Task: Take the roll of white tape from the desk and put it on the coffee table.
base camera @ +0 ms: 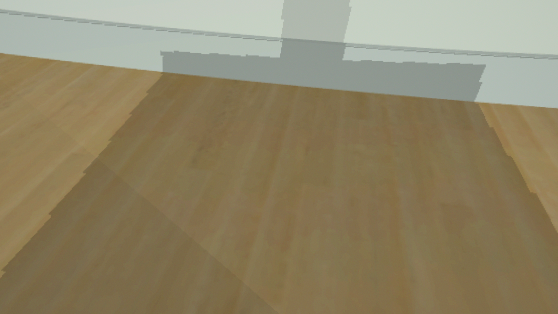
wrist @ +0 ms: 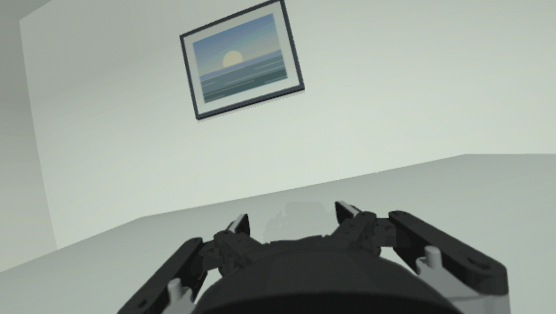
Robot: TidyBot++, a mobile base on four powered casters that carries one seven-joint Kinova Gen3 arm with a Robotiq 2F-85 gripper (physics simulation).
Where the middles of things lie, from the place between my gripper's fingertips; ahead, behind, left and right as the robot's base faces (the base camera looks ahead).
Now: hand 580 mm short of the framed sea picture [wrist: 239, 60], 560 mm below it and 130 mm to the right of it.
